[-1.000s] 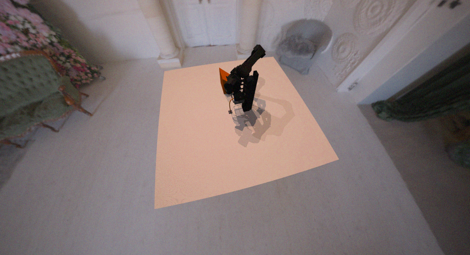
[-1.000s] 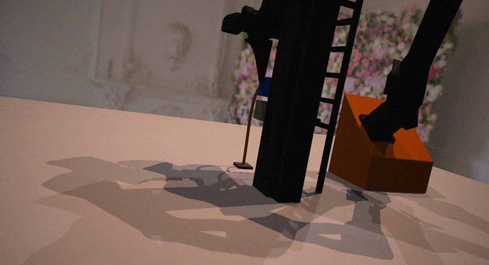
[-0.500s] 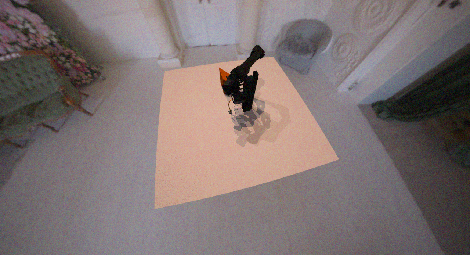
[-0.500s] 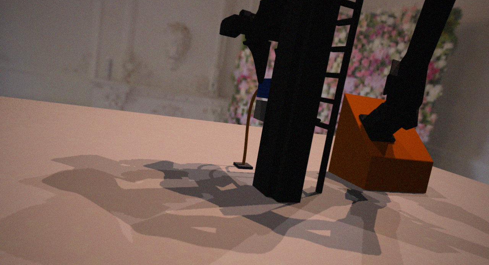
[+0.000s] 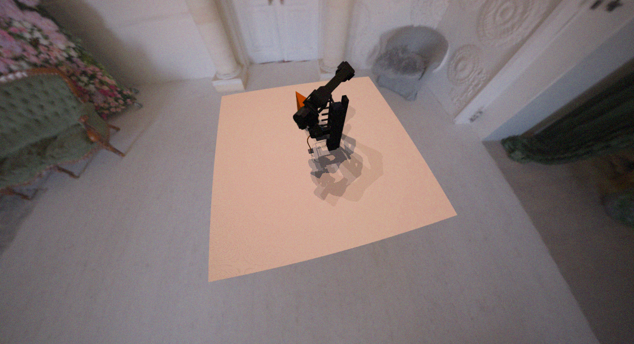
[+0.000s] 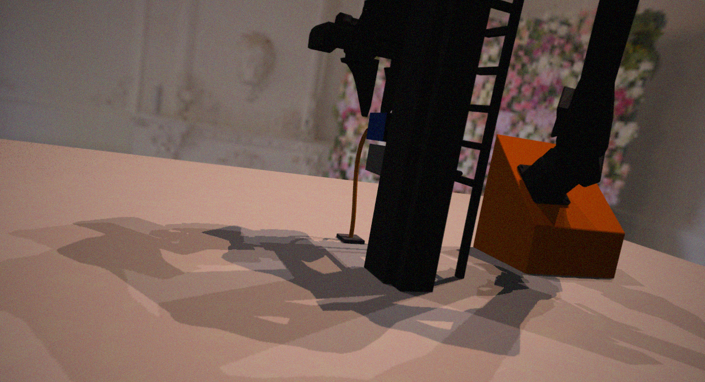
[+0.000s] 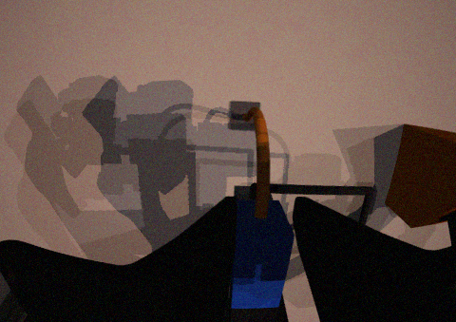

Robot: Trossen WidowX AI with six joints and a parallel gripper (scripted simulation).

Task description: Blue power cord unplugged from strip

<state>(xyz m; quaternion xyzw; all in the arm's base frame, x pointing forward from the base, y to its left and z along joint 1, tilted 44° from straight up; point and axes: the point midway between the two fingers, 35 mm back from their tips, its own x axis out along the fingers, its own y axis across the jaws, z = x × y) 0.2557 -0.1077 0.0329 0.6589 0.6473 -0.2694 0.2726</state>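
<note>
Now: gripper tip 6 cm to the right of the blue plug. Round my gripper tip: dark pad: 1 cm to the right, 17 cm below.
</note>
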